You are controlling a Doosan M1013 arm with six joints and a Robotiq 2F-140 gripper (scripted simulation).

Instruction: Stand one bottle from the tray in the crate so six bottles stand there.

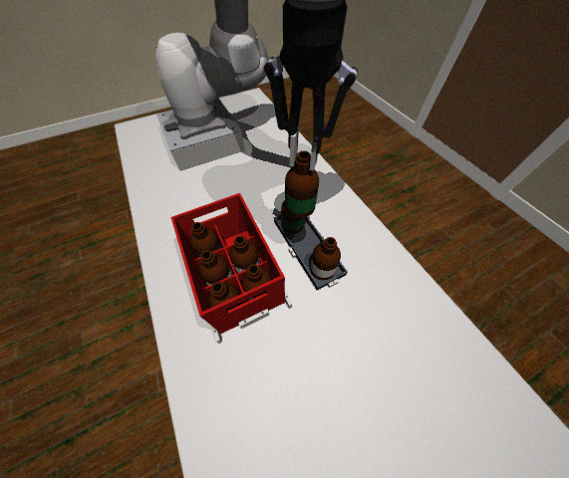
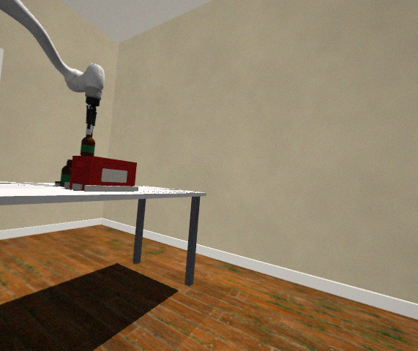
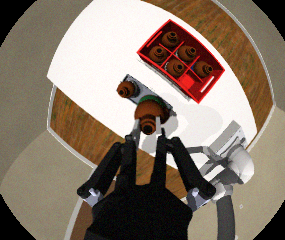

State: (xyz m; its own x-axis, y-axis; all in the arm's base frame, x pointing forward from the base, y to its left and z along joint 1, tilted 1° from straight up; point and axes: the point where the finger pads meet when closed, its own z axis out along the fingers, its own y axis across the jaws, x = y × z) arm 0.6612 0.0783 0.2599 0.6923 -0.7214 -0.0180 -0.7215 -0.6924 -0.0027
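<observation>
My gripper is now 90 mm above the bottle. Also, from my hand: red crate (200 mm to the right, 280 mm below); dark tray (10 mm ahead, 30 mm to the left, 350 mm below).
</observation>
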